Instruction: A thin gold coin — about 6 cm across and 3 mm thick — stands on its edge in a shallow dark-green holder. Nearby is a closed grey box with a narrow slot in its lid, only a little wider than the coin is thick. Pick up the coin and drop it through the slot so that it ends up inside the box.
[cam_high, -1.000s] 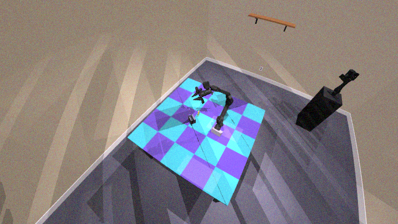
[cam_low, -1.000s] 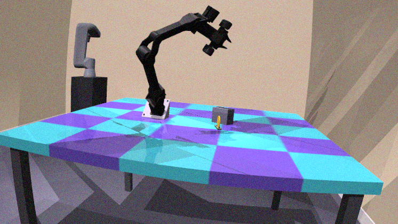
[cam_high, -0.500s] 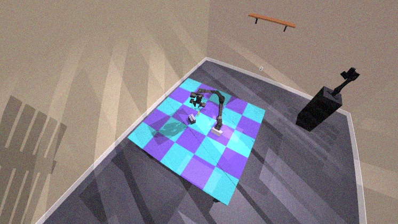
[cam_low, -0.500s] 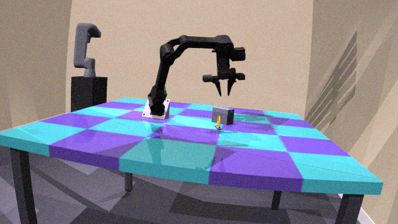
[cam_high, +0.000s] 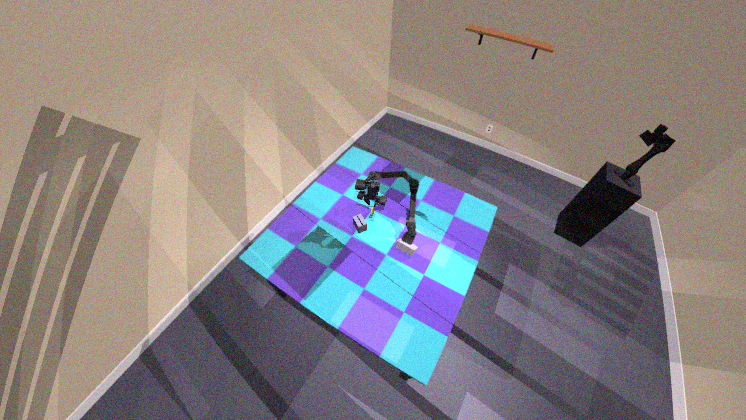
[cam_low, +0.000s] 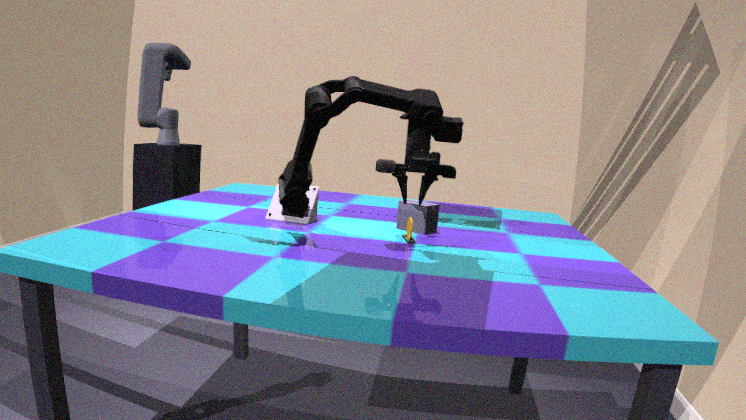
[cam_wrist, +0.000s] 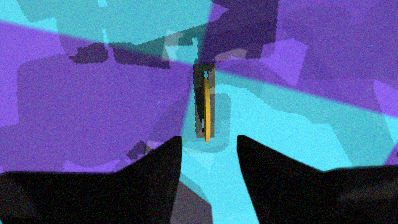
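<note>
Right now my gripper tip is 6 cm above the gold coin.
</note>
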